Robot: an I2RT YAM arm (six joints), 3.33 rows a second.
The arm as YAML. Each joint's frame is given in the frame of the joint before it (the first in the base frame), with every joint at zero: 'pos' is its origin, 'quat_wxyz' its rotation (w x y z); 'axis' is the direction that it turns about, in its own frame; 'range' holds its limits. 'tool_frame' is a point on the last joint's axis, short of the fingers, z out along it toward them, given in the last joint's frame.
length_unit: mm
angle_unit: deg
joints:
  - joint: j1
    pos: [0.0, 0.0, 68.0]
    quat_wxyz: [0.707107, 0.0, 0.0, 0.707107]
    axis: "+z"
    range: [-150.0, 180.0]
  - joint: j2
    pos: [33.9, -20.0, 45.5]
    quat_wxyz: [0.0, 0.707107, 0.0, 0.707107]
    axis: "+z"
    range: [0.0, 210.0]
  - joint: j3
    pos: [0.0, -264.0, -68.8]
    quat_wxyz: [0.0, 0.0, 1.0, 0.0]
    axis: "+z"
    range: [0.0, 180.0]
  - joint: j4
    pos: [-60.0, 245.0, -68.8]
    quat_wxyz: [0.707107, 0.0, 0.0, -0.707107]
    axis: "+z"
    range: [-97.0, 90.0]
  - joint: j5
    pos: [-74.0, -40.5, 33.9]
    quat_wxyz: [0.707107, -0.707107, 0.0, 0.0]
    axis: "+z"
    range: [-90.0, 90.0]
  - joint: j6
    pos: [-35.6, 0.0, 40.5]
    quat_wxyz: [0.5, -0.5, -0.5, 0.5]
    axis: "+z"
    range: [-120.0, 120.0]
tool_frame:
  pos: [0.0, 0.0, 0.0]
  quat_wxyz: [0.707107, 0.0, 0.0, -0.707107]
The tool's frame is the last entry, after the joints.
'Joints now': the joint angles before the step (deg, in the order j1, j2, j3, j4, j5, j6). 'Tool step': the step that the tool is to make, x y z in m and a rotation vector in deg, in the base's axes. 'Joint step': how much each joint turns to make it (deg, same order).
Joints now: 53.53 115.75 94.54 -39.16 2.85 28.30
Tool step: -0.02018 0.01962 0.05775 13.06 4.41 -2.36
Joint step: 3.11 -2.49 7.57 -1.80 -6.21 10.68
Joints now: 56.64 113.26 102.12 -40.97 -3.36 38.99
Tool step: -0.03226 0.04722 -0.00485 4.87 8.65 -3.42
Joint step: 6.35 5.80 7.12 -0.43 -1.75 13.86
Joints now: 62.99 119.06 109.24 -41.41 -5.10 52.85
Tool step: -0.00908 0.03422 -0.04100 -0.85 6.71 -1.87
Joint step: 2.60 8.04 4.07 1.03 -1.81 7.04
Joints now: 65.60 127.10 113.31 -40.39 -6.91 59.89
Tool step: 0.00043 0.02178 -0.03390 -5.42 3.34 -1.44
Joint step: 1.00 8.63 8.32 -5.71 0.60 2.53
